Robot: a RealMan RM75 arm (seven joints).
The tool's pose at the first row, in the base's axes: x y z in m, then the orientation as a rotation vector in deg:
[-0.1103, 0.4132, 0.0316, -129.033, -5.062, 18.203]
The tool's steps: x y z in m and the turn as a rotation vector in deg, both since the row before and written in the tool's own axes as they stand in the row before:
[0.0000, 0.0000, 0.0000, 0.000, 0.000, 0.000]
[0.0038, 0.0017, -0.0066, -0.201, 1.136, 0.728]
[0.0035, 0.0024, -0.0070, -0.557, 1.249, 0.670]
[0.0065, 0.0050, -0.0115, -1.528, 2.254, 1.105]
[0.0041, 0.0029, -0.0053, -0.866, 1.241, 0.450]
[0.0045, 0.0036, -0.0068, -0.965, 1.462, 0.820]
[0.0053, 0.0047, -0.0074, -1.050, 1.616, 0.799]
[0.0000, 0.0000, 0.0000, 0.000, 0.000, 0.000]
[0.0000, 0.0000, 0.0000, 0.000, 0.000, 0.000]
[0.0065, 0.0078, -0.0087, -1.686, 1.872, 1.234]
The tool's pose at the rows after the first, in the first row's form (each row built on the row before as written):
[-0.1103, 0.4132, 0.0316, -129.033, -5.062, 18.203]
[-0.1050, 0.4078, 0.0336, -129.465, -3.680, 17.313]
[-0.1001, 0.4015, 0.0355, -130.245, -2.358, 16.270]
[-0.0916, 0.3905, 0.0378, -132.128, -0.150, 14.330]
[-0.0868, 0.3850, 0.0385, -133.162, 0.891, 13.169]
[-0.0816, 0.3779, 0.0397, -134.319, 2.471, 11.931]
[-0.0758, 0.3695, 0.0407, -135.554, 4.106, 10.494]
[-0.0758, 0.3695, 0.0407, -135.554, 4.106, 10.494]
[-0.0758, 0.3695, 0.0407, -135.554, 4.106, 10.494]
[-0.0692, 0.3579, 0.0405, -137.421, 6.352, 8.992]

